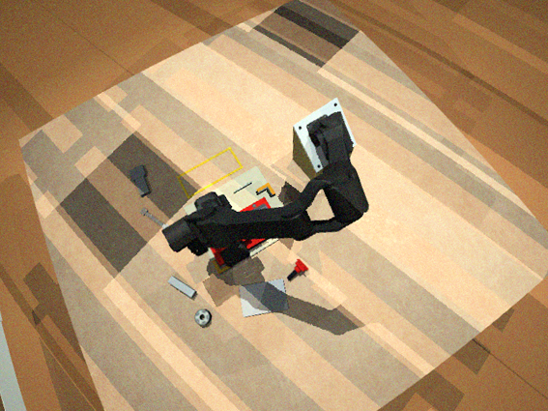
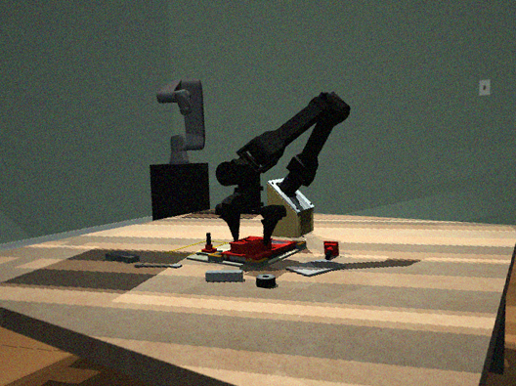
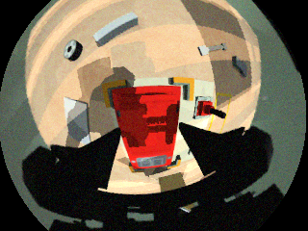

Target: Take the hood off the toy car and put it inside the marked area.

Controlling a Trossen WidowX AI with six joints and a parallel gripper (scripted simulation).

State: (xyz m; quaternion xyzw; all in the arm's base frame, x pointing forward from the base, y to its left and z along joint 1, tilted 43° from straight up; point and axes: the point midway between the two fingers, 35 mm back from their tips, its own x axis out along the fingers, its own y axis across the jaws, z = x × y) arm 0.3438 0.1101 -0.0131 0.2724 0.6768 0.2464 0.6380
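Now: gripper tip right at the hood. Also, from my gripper tip: wheel: 170 mm ahead, 140 mm to the left, 30 mm below; then grey sheet: 10 mm ahead, 180 mm to the left, 40 mm below; then pale base plate: 50 mm behind, 30 mm to the right, 30 mm below.
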